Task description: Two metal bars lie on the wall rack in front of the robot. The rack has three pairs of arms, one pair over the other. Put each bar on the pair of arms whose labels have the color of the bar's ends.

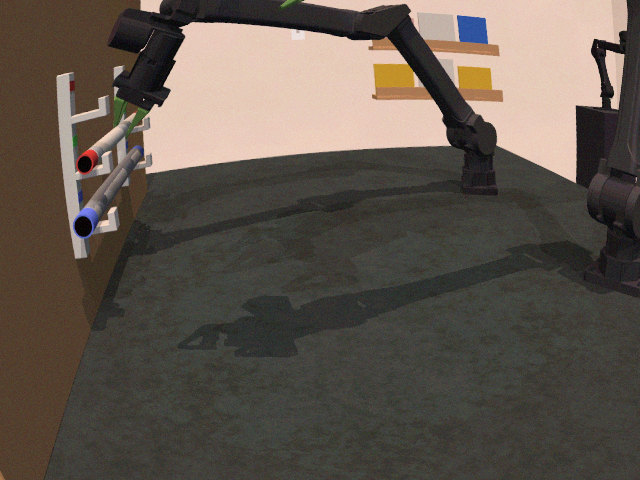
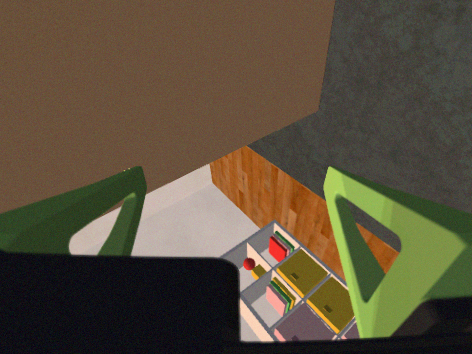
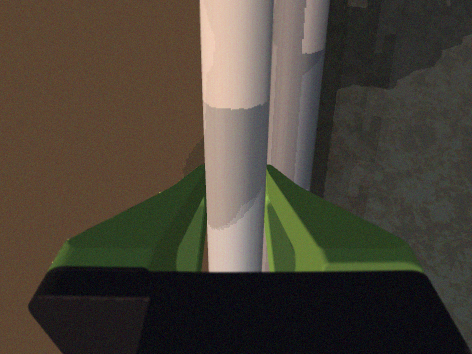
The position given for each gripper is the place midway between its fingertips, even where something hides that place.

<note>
In view: the left gripper [image 2: 235, 176], the right gripper [image 1: 120, 134], a blue-ended bar [image 1: 84, 224], a red-ended bar [image 1: 89, 159], a brown wall panel [image 1: 57, 297] and a white wall rack [image 1: 67, 117].
The red-ended bar also shows in image 3 [image 3: 236, 50]. The right gripper is seen too in image 3 [image 3: 235, 176]. The brown wall panel also shows in image 2 [image 2: 95, 95] and in image 3 [image 3: 108, 108]. Image 2 misses the blue-ended bar: it is out of frame. Image 2 does not show the red-ended bar: it is out of frame.
</note>
